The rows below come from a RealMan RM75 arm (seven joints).
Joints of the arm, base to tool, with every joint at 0 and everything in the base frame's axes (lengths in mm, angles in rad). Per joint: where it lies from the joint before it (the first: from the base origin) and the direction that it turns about. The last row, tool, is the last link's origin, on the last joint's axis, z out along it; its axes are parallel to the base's.
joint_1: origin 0 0 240.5 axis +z
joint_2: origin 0 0 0 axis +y
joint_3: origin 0 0 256 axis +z
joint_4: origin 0 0 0 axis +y
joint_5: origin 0 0 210 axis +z
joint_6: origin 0 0 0 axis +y
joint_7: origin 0 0 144 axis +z
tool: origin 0 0 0
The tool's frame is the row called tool.
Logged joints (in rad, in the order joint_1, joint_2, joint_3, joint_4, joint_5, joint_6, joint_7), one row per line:
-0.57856, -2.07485, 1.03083, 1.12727, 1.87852, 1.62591, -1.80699
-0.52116, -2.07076, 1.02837, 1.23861, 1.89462, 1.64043, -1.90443
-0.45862, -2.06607, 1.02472, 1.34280, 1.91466, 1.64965, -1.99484
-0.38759, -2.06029, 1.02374, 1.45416, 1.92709, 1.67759, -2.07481
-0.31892, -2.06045, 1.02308, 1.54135, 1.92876, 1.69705, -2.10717
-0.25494, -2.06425, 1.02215, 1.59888, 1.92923, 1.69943, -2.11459
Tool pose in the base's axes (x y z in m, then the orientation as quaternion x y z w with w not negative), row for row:
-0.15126, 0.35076, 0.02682, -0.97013, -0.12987, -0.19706, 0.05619
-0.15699, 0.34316, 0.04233, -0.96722, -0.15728, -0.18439, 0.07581
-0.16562, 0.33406, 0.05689, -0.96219, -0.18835, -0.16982, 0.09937
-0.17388, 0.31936, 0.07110, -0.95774, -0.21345, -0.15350, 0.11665
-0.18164, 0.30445, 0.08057, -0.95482, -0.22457, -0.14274, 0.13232
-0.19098, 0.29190, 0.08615, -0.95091, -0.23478, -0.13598, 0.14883
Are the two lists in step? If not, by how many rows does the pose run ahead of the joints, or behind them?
They are in step.
